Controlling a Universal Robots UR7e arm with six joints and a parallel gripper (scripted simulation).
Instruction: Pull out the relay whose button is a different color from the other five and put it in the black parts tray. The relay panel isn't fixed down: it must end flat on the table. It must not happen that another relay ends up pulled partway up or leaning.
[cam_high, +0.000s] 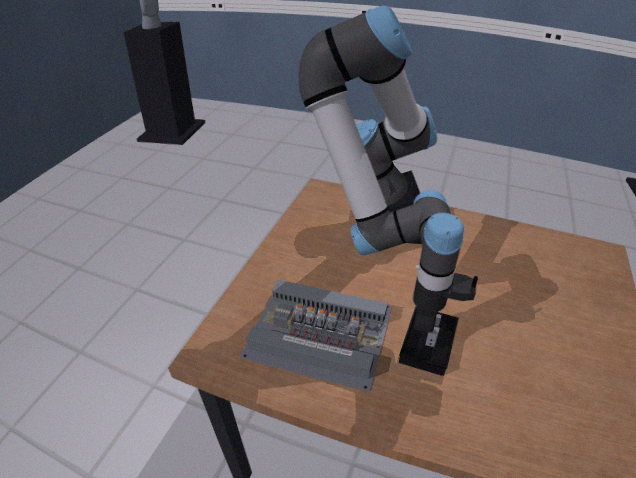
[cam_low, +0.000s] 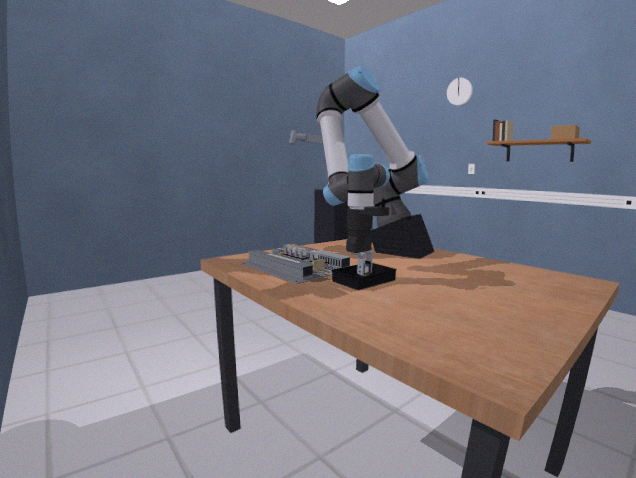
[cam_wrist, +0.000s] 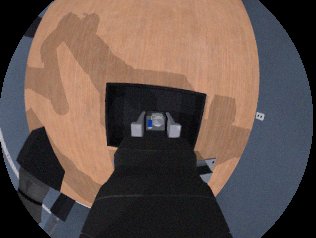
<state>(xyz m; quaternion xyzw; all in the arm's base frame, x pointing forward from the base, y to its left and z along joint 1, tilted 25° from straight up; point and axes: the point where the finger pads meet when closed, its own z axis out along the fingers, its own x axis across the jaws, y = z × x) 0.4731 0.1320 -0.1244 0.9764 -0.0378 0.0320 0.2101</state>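
The black parts tray is 3 cm below my hand. From my hand the other things lie so: grey relay panel: 27 cm to the right, 2 cm below, 1 cm ahead.
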